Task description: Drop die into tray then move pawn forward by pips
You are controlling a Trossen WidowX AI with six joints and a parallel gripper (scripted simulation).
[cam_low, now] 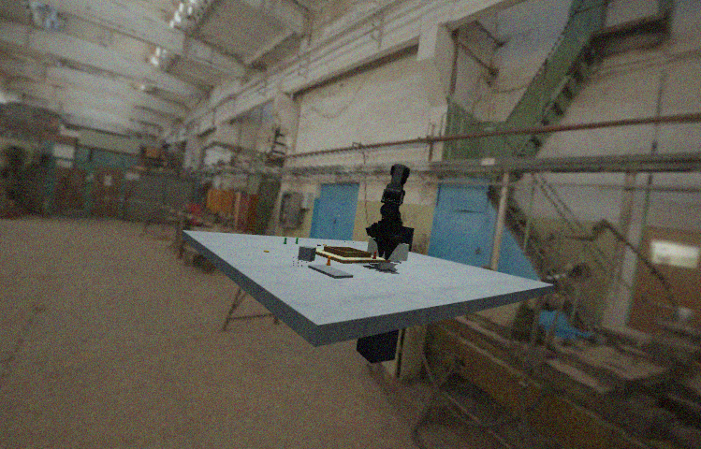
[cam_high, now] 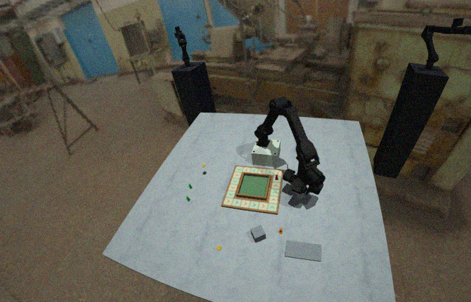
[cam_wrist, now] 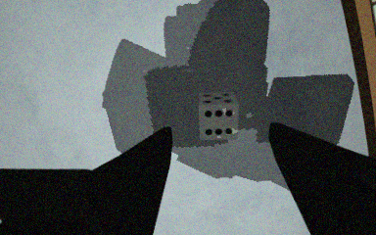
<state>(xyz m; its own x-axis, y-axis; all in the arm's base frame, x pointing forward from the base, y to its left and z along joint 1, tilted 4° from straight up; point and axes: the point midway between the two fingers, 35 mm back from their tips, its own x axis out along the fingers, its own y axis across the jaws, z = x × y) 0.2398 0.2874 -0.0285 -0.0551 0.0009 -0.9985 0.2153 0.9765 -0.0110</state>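
Now: gripper tip 30 mm above the white die. The rest, counted from my gripper tip: green dice tray 20 mm ahead, 240 mm to the right, 30 mm below; then orange pawn 220 mm ahead, 30 mm to the right, 20 mm below; then red pawn 60 mm behind, 150 mm to the right, 10 mm below.
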